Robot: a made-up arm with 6 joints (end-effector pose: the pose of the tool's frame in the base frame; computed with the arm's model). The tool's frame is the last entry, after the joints.
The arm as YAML. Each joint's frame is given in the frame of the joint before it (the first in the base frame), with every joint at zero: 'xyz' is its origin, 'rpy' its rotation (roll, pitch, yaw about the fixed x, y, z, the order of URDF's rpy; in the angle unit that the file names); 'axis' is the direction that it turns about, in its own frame. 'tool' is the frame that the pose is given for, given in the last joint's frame.
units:
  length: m
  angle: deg
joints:
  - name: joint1
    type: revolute
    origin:
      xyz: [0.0, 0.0, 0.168]
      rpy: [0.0, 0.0, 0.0]
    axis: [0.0, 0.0, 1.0]
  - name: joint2
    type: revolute
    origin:
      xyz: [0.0, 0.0, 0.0]
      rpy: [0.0, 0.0, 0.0]
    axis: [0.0, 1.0, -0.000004]
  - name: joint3
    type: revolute
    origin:
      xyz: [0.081, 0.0, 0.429]
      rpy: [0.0, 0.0, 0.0]
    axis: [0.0, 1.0, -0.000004]
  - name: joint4
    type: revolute
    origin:
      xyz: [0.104, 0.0, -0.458]
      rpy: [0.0, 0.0, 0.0]
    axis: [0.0, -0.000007, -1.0]
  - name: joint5
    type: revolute
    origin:
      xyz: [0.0, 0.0, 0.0]
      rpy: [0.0, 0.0, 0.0]
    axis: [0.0, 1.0, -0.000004]
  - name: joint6
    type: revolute
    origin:
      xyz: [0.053, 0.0, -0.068]
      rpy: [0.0, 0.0, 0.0]
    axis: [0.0, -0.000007, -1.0]
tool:
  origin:
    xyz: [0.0, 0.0, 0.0]
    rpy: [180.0, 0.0, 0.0]
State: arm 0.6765 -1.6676 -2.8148 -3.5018 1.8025 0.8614
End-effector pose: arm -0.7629 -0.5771 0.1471 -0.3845 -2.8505 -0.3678
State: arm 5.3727 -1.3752 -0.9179 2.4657 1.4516 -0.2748
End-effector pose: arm -0.0410 0.1153 0.7876 -0.8448 -0.3865 -1.3864
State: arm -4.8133 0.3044 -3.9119 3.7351 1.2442 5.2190
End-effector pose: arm 0.0102 -0.1621 0.9621 1.7012 -0.2592 0.9226
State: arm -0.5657 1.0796 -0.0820 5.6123 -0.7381 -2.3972
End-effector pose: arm 0.1228 -0.0154 -0.1007 -1.1577 -2.5140 -0.6896
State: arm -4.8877 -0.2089 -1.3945 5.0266 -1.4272 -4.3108
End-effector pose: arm -0.0002 0.4075 0.7451 -0.4481 -1.1730 0.0851
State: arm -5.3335 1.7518 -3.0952 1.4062 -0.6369 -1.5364
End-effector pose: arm 0.5919 0.6864 0.0172 -2.1865 -0.6195 -2.0822
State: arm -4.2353 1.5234 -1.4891 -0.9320 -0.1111 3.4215
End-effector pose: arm -0.2975 0.4703 -0.4168 3.0298 -0.6825 -0.1381
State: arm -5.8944 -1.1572 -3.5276 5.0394 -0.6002 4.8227
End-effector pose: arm -0.8141 -0.2494 0.2976 -0.4972 -1.6598 0.1582
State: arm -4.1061 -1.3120 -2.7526 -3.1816 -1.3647 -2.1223
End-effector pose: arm 0.4271 -0.6105 0.5883 -0.3898 -0.2109 0.0372
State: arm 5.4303 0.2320 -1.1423 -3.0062 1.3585 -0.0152
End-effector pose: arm 0.4475 -0.5237 0.3707 0.4946 0.7649 -0.8406
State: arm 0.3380 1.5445 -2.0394 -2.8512 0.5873 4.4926
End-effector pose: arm 0.7309 0.2589 -0.3339 -1.7175 1.3756 -0.8785
